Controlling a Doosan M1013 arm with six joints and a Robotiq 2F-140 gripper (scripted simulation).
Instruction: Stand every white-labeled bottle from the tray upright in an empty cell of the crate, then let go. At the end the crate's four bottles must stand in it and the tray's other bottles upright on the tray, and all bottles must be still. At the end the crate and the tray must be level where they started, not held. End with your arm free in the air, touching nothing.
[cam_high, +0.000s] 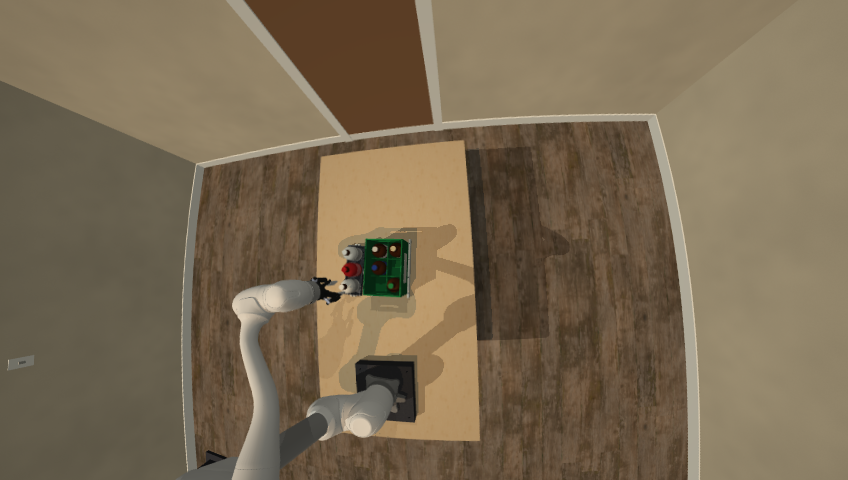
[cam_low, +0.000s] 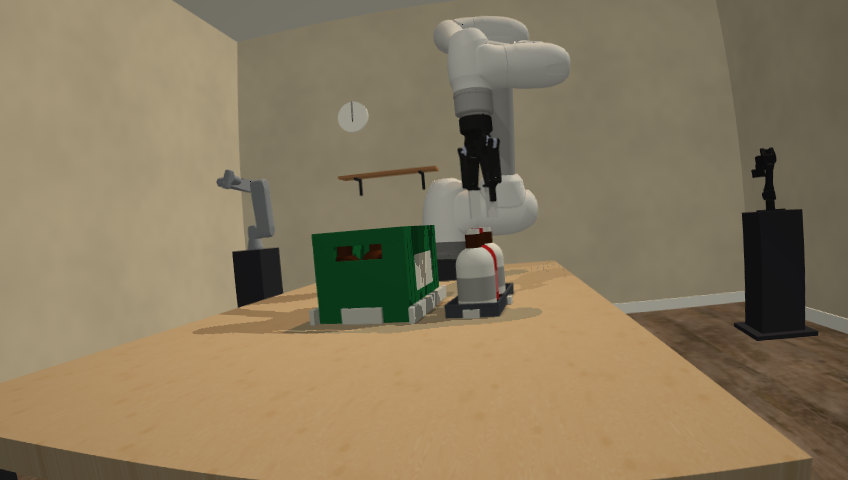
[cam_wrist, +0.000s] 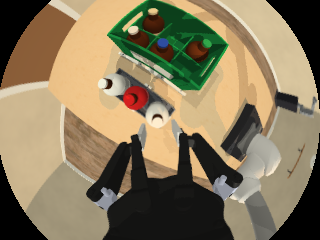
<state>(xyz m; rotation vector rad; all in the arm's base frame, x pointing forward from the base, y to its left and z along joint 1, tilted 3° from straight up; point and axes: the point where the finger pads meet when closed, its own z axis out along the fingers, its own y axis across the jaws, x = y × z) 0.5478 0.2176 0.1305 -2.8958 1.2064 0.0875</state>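
Right now the red-labeled bottle is 9 cm ahead of my hand and 13 cm below it. From my hand the other things lie so: white-labeled bottle (18 cm ahead, 13 cm below); then dark tray (9 cm ahead, 20 cm below); then green crate (12 cm ahead, 21 cm to the right, 13 cm below).
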